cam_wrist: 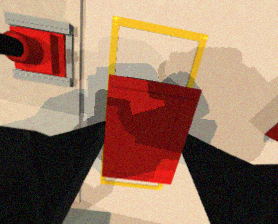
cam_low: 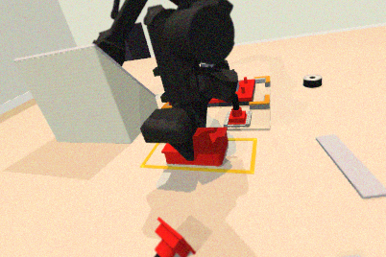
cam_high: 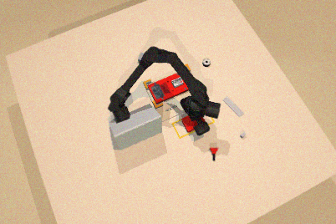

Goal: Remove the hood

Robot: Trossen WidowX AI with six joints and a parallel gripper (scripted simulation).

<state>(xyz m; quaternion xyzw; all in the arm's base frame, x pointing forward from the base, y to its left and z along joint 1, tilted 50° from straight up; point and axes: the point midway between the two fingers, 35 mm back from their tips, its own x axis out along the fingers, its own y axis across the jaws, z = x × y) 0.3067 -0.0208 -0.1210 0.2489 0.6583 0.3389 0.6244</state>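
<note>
Right now my gripper tip is right at the red hood. The rest, counted from my gripper tip: small grey piece 190 mm ahead, 140 mm to the right, 10 mm below; then grey strip 210 mm ahead, 10 mm to the left, 10 mm below.
</note>
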